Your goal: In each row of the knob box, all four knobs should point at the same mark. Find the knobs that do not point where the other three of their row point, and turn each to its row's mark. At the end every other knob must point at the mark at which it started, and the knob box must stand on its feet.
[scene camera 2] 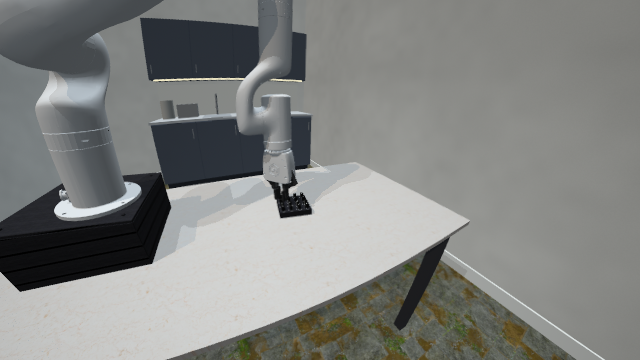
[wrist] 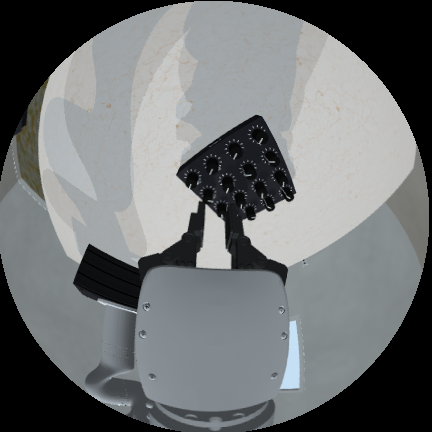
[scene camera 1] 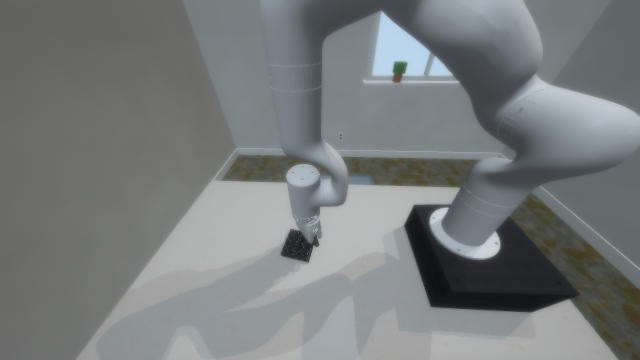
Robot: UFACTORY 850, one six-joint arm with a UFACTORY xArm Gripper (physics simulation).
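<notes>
The black knob box (scene camera 1: 296,246) (scene camera 2: 296,215) (wrist: 250,150) lies flat on the table, knobs up. In the wrist view the far row's knobs (wrist: 259,135) (wrist: 234,150) (wrist: 212,165) (wrist: 192,179) all point toward the view's bottom, slightly left. In the second row, a knob (wrist: 227,183) points nearly straight down, while two knobs (wrist: 270,157) (wrist: 248,170) show differently slanted lines. Pointers nearer the fingers are hard to read. My gripper (scene camera 1: 315,242) (scene camera 2: 281,196) (wrist: 215,211) is partly open and empty, at the box's near edge. A knob (wrist: 221,208) shows between the fingertips; the right finger hides part of the nearest row.
The box stands on the pale table (scene camera 1: 240,210) (scene camera 2: 240,260) (wrist: 350,125). The arm's black base block (scene camera 1: 500,280) (scene camera 2: 85,250) (wrist: 107,275) stands on the same table. A grey wall (scene camera 1: 100,125) (scene camera 2: 475,100) rises beyond the table's side.
</notes>
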